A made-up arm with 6 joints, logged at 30 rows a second.
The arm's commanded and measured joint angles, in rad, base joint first. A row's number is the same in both.
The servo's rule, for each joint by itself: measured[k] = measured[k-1] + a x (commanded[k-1-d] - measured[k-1]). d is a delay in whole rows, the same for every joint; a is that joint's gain. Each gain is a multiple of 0.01, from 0.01 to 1. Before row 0 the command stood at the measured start. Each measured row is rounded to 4 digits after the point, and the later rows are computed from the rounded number. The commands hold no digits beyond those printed.
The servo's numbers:
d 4
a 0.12 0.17 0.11 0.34 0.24 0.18
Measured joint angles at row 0:
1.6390, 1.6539, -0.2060, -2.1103, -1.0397, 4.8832
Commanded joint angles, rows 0 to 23:
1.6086, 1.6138, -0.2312, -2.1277, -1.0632, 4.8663
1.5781, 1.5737, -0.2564, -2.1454, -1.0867, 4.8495
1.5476, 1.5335, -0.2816, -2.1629, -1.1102, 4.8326
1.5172, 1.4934, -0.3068, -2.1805, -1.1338, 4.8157
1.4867, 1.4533, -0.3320, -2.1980, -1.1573, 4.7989
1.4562, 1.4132, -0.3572, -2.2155, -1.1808, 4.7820
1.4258, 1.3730, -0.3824, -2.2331, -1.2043, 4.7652
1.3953, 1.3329, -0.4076, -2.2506, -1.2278, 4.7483
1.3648, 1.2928, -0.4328, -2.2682, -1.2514, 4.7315
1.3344, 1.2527, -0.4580, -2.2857, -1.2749, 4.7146
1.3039, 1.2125, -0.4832, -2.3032, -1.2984, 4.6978
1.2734, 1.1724, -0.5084, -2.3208, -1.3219, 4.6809
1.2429, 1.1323, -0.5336, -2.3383, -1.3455, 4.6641
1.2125, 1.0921, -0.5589, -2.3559, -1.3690, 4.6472
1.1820, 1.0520, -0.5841, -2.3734, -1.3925, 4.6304
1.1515, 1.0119, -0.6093, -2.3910, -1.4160, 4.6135
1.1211, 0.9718, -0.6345, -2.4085, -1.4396, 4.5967
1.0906, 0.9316, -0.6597, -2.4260, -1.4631, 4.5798
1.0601, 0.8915, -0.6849, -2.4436, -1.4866, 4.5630
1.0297, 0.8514, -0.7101, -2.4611, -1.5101, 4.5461
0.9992, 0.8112, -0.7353, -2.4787, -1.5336, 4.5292
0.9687, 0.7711, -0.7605, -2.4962, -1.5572, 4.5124
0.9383, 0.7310, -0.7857, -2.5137, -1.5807, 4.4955
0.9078, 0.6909, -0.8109, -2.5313, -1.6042, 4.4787
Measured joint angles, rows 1 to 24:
1.6390, 1.6539, -0.2060, -2.1103, -1.0397, 4.8832
1.6390, 1.6539, -0.2060, -2.1103, -1.0397, 4.8832
1.6390, 1.6539, -0.2060, -2.1103, -1.0397, 4.8832
1.6390, 1.6539, -0.2060, -2.1103, -1.0397, 4.8832
1.6354, 1.6471, -0.2088, -2.1162, -1.0453, 4.8802
1.6285, 1.6346, -0.2140, -2.1261, -1.0552, 4.8747
1.6188, 1.6174, -0.2214, -2.1386, -1.0684, 4.8671
1.6066, 1.5963, -0.2308, -2.1528, -1.0841, 4.8578
1.5922, 1.5720, -0.2419, -2.1682, -1.1017, 4.8472
1.5759, 1.5450, -0.2546, -2.1843, -1.1207, 4.8355
1.5579, 1.5158, -0.2687, -2.2009, -1.1408, 4.8228
1.5384, 1.4847, -0.2840, -2.2178, -1.1617, 4.8094
1.5176, 1.4521, -0.3004, -2.2349, -1.1832, 4.7954
1.4956, 1.4182, -0.3177, -2.2522, -1.2052, 4.7809
1.4726, 1.3832, -0.3359, -2.2695, -1.2276, 4.7659
1.4487, 1.3474, -0.3549, -2.2869, -1.2502, 4.7506
1.4240, 1.3108, -0.3746, -2.3044, -1.2731, 4.7350
1.3986, 1.2736, -0.3949, -2.3219, -1.2961, 4.7192
1.3726, 1.2359, -0.4157, -2.3394, -1.3192, 4.7032
1.3461, 1.1978, -0.4370, -2.3569, -1.3424, 4.6871
1.3191, 1.1594, -0.4587, -2.3744, -1.3657, 4.6708
1.2917, 1.1207, -0.4808, -2.3919, -1.3891, 4.6544
1.2639, 1.0817, -0.5033, -2.4095, -1.4125, 4.6379
1.2358, 1.0425, -0.5260, -2.4270, -1.4359, 4.6214

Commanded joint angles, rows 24 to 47:
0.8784, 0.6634, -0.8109, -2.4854, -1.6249, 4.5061
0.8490, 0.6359, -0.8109, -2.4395, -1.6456, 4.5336
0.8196, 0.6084, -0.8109, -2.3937, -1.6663, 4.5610
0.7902, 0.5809, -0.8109, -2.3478, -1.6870, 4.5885
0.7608, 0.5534, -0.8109, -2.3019, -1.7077, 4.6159
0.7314, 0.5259, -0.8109, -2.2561, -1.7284, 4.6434
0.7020, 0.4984, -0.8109, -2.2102, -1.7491, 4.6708
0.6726, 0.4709, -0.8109, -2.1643, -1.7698, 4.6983
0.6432, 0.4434, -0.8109, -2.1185, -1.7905, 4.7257
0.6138, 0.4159, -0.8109, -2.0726, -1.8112, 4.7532
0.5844, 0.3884, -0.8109, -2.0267, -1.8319, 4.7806
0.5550, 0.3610, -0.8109, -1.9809, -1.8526, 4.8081
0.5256, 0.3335, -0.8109, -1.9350, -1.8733, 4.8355
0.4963, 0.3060, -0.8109, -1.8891, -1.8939, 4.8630
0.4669, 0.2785, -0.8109, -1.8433, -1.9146, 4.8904
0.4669, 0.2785, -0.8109, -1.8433, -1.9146, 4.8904
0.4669, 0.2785, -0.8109, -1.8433, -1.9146, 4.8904
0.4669, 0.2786, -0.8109, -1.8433, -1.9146, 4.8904
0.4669, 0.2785, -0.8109, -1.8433, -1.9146, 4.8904
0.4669, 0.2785, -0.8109, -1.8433, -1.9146, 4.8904
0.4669, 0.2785, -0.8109, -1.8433, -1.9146, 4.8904
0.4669, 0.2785, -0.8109, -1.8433, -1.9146, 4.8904
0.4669, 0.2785, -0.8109, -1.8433, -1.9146, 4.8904
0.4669, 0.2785, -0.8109, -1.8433, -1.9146, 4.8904
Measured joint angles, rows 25 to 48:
1.2074, 1.0032, -0.5490, -2.4446, -1.4593, 4.6048
1.1788, 0.9637, -0.5723, -2.4621, -1.4828, 4.5882
1.1499, 0.9241, -0.5958, -2.4796, -1.5063, 4.5715
1.1208, 0.8845, -0.6195, -2.4972, -1.5298, 4.5548
1.0917, 0.8469, -0.6406, -2.4932, -1.5526, 4.5460
1.0626, 0.8110, -0.6593, -2.4749, -1.5749, 4.5438
1.0334, 0.7766, -0.6760, -2.4473, -1.5968, 4.5469
1.0042, 0.7433, -0.6908, -2.4135, -1.6184, 4.5544
0.9750, 0.7110, -0.7040, -2.3756, -1.6398, 4.5655
0.9458, 0.6795, -0.7158, -2.3350, -1.6611, 4.5795
0.9165, 0.6487, -0.7263, -2.2926, -1.6822, 4.5959
0.8872, 0.6185, -0.7356, -2.2490, -1.7032, 4.6143
0.8579, 0.5887, -0.7439, -2.2046, -1.7242, 4.6344
0.8286, 0.5593, -0.7513, -2.1597, -1.7451, 4.6558
0.7993, 0.5302, -0.7579, -2.1145, -1.7659, 4.6783
0.7700, 0.5014, -0.7637, -2.0691, -1.7867, 4.7017
0.7407, 0.4729, -0.7689, -2.0235, -1.8075, 4.7258
0.7114, 0.4445, -0.7735, -1.9778, -1.8282, 4.7505
0.6821, 0.4163, -0.7776, -1.9321, -1.8489, 4.7757
0.6563, 0.3929, -0.7813, -1.9019, -1.8647, 4.7963
0.6336, 0.3735, -0.7846, -1.8820, -1.8767, 4.8132
0.6136, 0.3574, -0.7875, -1.8688, -1.8858, 4.8271
0.5960, 0.3440, -0.7901, -1.8601, -1.8927, 4.8385
0.5805, 0.3329, -0.7924, -1.8544, -1.8980, 4.8478

